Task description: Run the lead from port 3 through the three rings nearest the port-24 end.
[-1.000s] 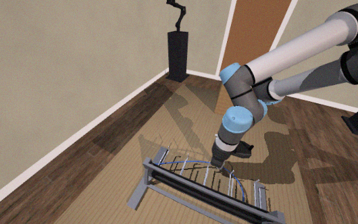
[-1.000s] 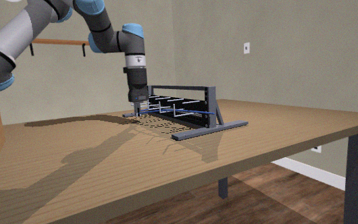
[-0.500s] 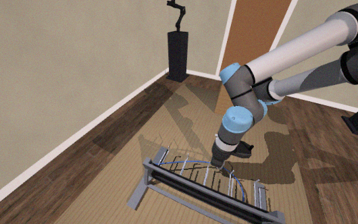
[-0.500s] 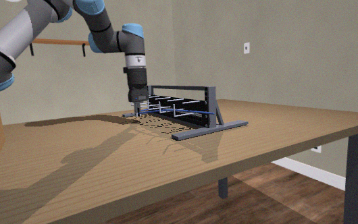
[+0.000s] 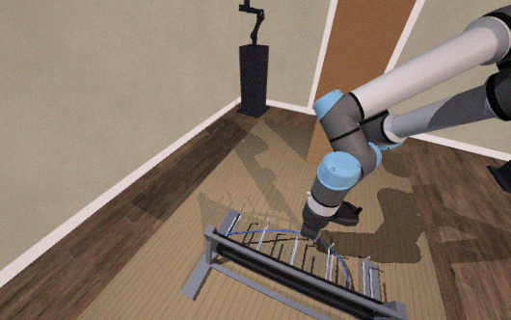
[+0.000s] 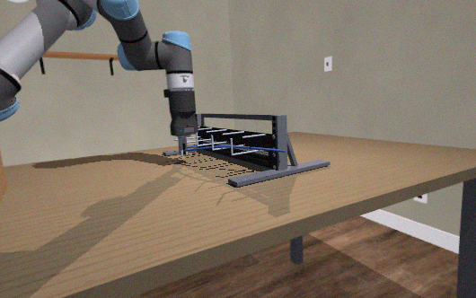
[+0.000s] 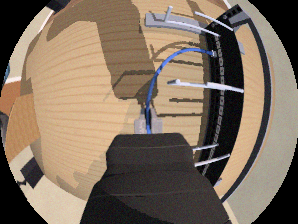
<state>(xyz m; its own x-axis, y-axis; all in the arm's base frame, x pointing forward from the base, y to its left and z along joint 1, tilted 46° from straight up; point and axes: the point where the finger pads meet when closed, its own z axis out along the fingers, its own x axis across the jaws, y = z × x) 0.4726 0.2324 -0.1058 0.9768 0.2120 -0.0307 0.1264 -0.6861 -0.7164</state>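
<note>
Right now the grey rack is 15 cm ahead of my hand, 3 cm to the right of it and 2 cm above it.
</note>
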